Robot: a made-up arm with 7 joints. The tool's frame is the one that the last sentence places.
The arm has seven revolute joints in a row. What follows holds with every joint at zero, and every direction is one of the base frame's.
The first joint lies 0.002 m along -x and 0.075 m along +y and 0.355 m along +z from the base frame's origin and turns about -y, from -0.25 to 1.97 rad.
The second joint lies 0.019 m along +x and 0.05 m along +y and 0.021 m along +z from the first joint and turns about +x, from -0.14 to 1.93 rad.
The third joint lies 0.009 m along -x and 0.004 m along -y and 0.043 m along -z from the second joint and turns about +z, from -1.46 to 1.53 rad.
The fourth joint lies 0.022 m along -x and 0.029 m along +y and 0.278 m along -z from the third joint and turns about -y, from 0 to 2.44 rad.
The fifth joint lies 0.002 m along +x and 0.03 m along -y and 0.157 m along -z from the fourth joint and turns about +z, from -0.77 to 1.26 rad.
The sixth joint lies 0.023 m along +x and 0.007 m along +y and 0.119 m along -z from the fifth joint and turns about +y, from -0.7 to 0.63 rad.
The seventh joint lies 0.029 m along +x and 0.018 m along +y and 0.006 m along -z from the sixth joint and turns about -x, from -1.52 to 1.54 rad.
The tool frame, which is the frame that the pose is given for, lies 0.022 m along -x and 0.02 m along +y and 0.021 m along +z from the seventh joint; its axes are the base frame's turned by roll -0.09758, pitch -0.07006 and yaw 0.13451 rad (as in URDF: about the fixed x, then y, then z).
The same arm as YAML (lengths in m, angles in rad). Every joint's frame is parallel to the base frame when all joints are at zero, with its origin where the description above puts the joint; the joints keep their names.
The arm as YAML. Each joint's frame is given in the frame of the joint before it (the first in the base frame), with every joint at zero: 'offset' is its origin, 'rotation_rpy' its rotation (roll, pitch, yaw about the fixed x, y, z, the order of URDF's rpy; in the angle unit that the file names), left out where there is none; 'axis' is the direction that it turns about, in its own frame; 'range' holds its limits. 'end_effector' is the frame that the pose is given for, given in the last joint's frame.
length_unit: m
angle_unit: rad
chain:
  - id: joint 1
    offset: [-0.002, 0.075, 0.355]
    axis: [0.0, -1.0, 0.0]
    range: [-0.25, 1.97]
  - id: joint 2
    offset: [0.019, 0.05, 0.021]
    axis: [1.0, 0.0, 0.0]
    range: [-0.14, 1.93]
  - id: joint 3
    offset: [-0.009, -0.004, -0.043]
    axis: [0.0, 0.0, 1.0]
    range: [-1.46, 1.53]
  - id: joint 4
    offset: [-0.022, 0.029, -0.278]
    axis: [0.0, -1.0, 0.0]
    range: [0.0, 2.44]
  - id: joint 5
    offset: [0.002, -0.03, -0.157]
    axis: [0.0, 0.0, 1.0]
    range: [-0.77, 1.26]
  - id: joint 6
    offset: [0.023, 0.007, -0.119]
    axis: [0.0, 1.0, 0.0]
    range: [-0.7, 0.63]
  - id: joint 7
    offset: [0.029, 0.018, -0.006]
    axis: [-1.0, 0.0, 0.0]
    range: [-1.52, 1.54]
end_effector:
  offset: [-0.022, 0.02, 0.021]
  rotation_rpy: [-0.0976, -0.0701, 0.1345]

